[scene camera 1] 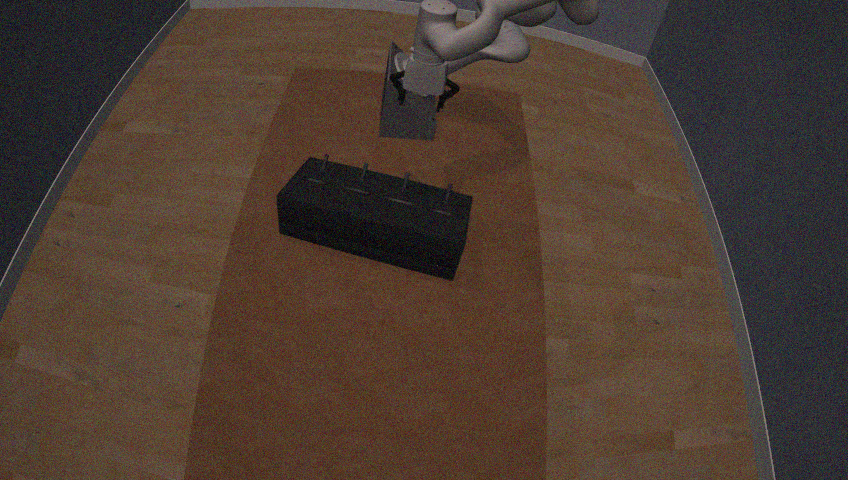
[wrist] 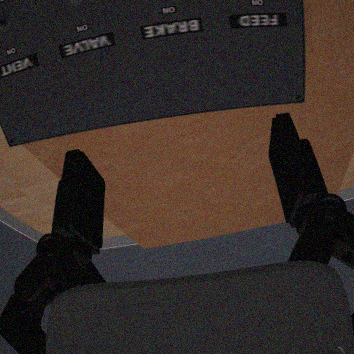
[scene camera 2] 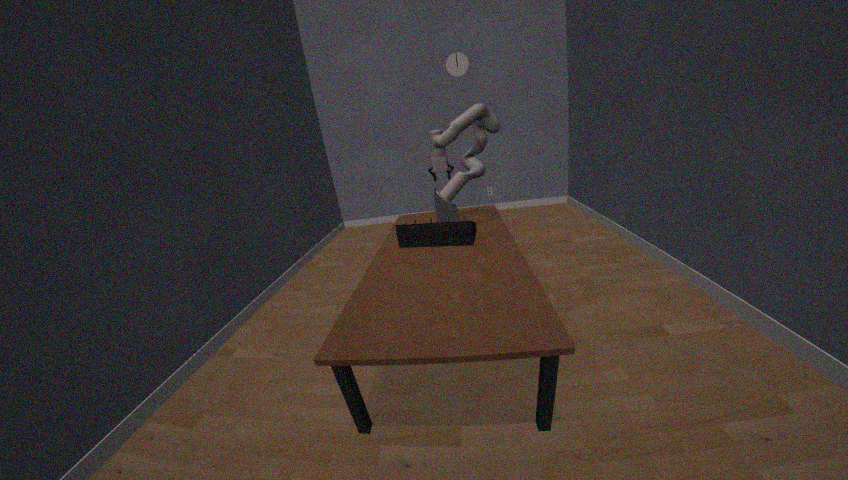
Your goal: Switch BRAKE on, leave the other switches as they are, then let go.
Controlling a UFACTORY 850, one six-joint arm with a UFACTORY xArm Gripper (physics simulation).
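A dark switch box (scene camera 1: pixel 368 226) (scene camera 2: pixel 436 235) stands on the table, with a row of small upright levers on its top. In the wrist view the labels read VENT (wrist: pixel 19 65), VALVE (wrist: pixel 87 45), BRAKE (wrist: pixel 171 28) and FEED (wrist: pixel 258 20), left to right and upside down, each with ON above it. The BRAKE lever (scene camera 1: pixel 406 181) is second from the right in scene camera 1. The levers' on or off positions are too dark and small to tell. My gripper (scene camera 1: pixel 420 105) (scene camera 2: pixel 442 178) (wrist: pixel 178 148) is open and empty, high above the table, apart from the levers.
The grey robot mount (scene camera 1: pixel 407 121) (scene camera 2: pixel 446 211) stands at the table's far end, behind the box. The white arm (scene camera 1: pixel 470 38) (scene camera 2: pixel 461 123) arches up from it to the right. The brown table (scene camera 1: pixel 357 356) (scene camera 2: pixel 440 309) extends toward the scene cameras.
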